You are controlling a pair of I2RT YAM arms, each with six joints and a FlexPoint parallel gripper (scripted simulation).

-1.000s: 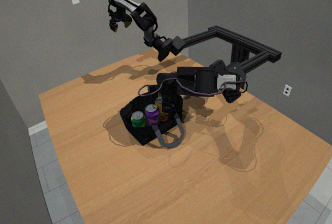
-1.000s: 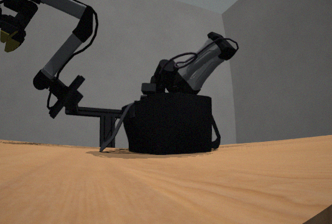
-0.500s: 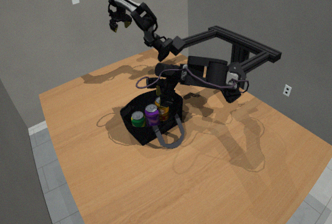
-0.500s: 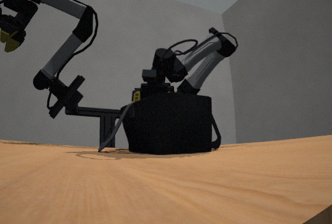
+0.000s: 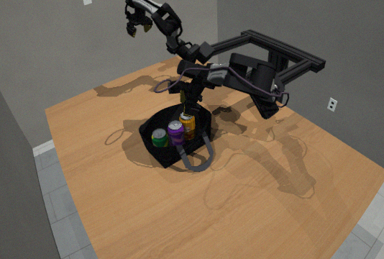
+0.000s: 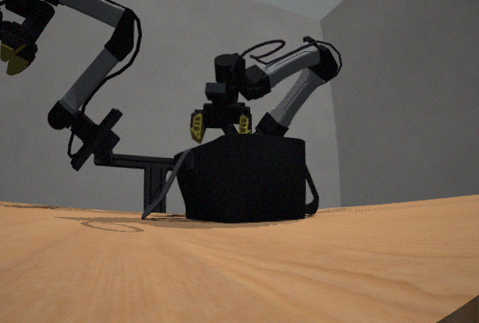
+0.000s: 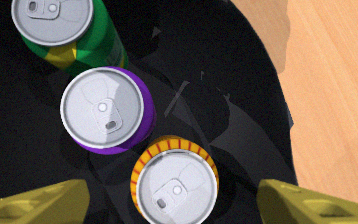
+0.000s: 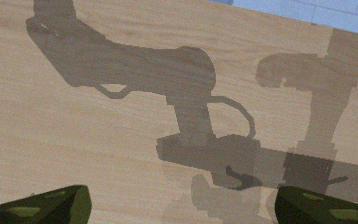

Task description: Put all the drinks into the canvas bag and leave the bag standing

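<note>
Now: the orange can 10 mm behind my left hand and 110 mm below it. Also, from my left hand: purple can: 60 mm ahead, 20 mm to the left, 110 mm below; green can: 140 mm ahead, 10 mm to the left, 110 mm below.
</note>
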